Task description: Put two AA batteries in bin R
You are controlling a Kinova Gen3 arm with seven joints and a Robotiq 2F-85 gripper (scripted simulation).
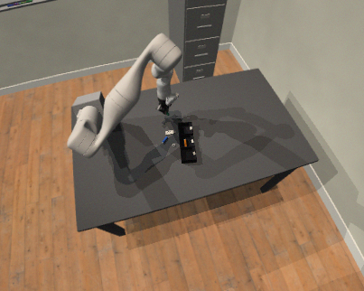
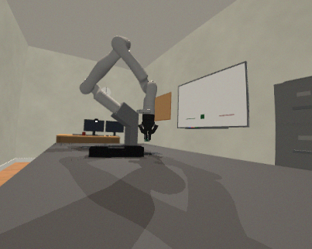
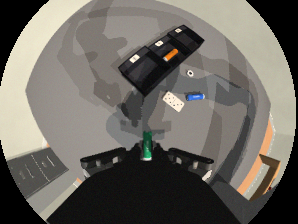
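Right now my hand is 90 mm short of the black bin, 200 mm to the left of it and 70 mm above it. The rest, counted from my hand: white block (100 mm to the right, 80 mm below); green AA battery (20 mm below); blue AA battery (40 mm behind, 150 mm to the right, 80 mm below).
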